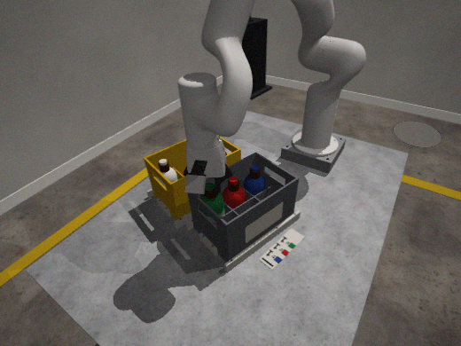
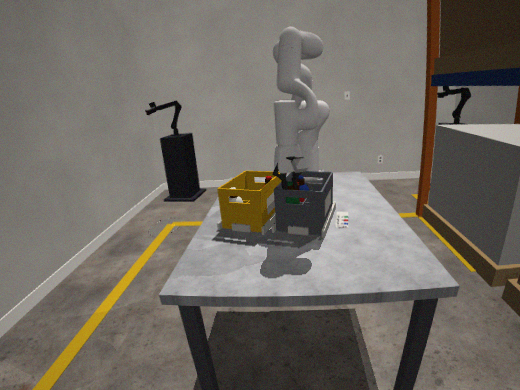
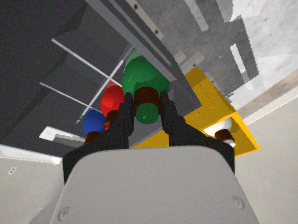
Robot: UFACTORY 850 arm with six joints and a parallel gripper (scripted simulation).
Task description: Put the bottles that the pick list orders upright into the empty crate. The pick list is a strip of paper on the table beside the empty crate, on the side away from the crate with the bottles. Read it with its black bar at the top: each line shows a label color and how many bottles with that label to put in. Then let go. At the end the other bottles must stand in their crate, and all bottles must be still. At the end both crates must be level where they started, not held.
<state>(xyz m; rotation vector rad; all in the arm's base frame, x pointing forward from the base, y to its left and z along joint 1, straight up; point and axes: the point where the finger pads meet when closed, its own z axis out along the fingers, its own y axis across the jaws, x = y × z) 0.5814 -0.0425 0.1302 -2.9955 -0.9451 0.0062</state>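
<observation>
Now: hand 7 cm above the green-label bottle. From my hand the other things lie so: grey crate: 8 cm behind, 6 cm to the left, 10 cm below; then blue-label bottle: 18 cm behind, 3 cm to the left, 10 cm below; then red bottle: 9 cm behind, 1 cm to the left, 10 cm below.
</observation>
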